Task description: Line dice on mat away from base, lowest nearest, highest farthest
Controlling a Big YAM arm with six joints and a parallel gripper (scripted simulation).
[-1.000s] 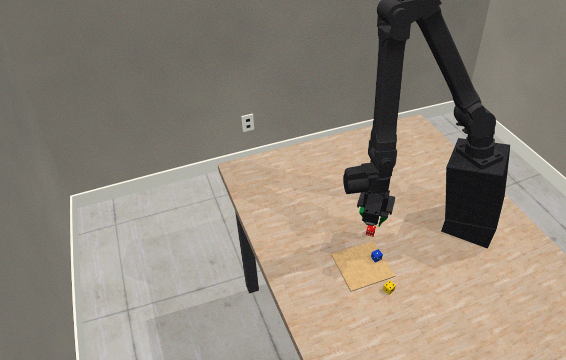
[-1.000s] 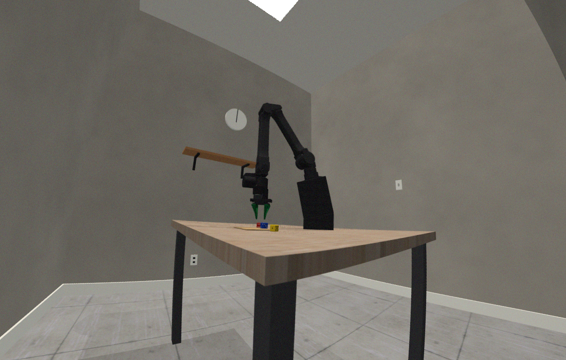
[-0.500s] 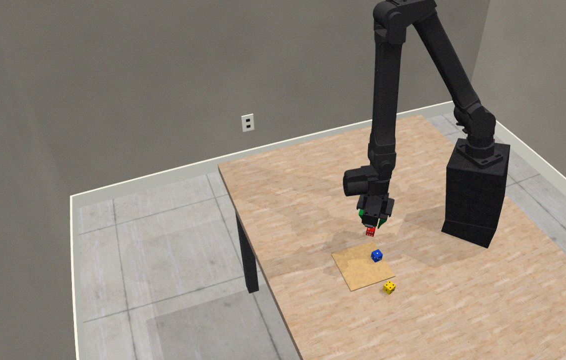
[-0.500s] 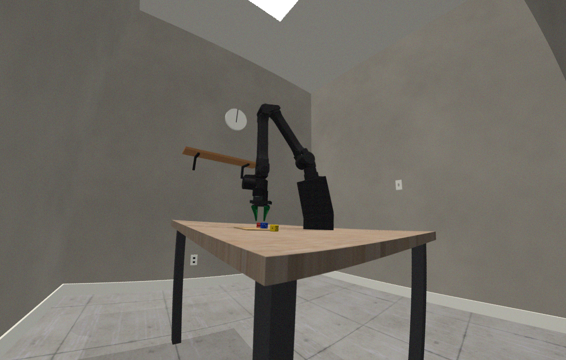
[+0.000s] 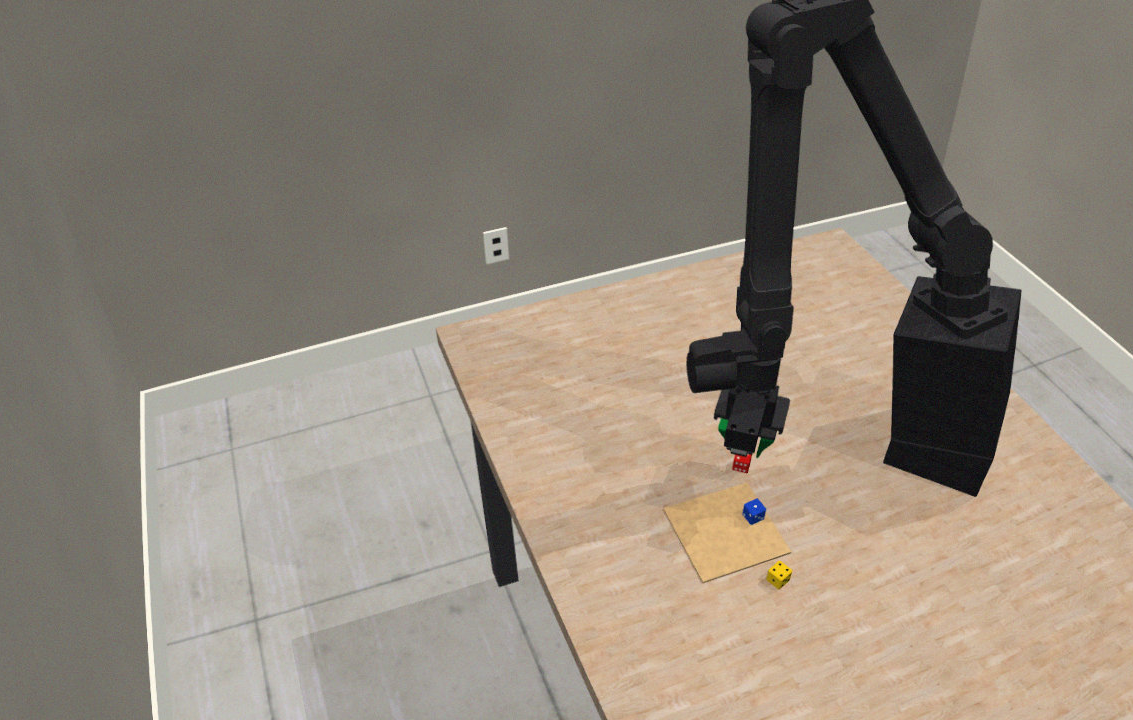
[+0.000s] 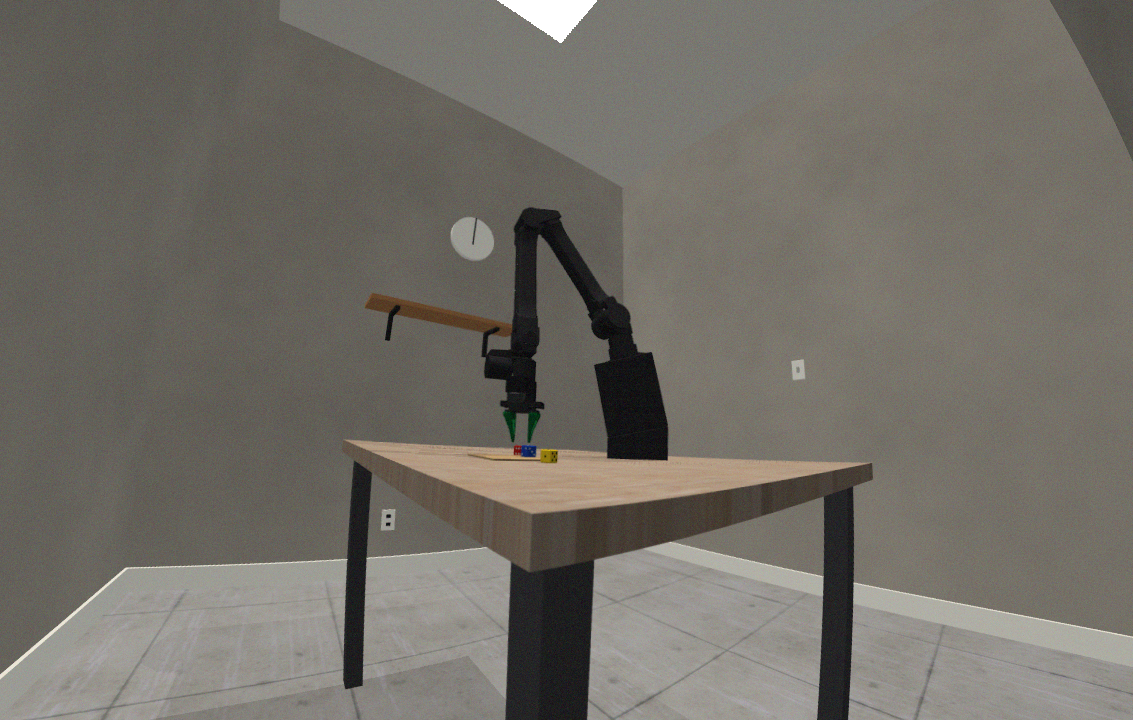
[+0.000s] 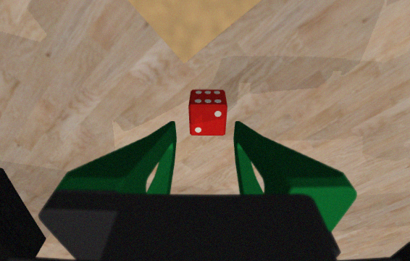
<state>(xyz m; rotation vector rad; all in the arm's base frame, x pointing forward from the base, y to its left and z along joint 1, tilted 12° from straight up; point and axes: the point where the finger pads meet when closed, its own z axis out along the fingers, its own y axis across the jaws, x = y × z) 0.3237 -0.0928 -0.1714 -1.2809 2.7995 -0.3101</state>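
The red die lies 3 cm below my hand. The rest, counted from my hand: blue die (4 cm ahead, 10 cm to the left, 3 cm below); then tan mat (8 cm ahead, 10 cm to the left, 4 cm below); then yellow die (6 cm ahead, 21 cm to the left, 3 cm below).
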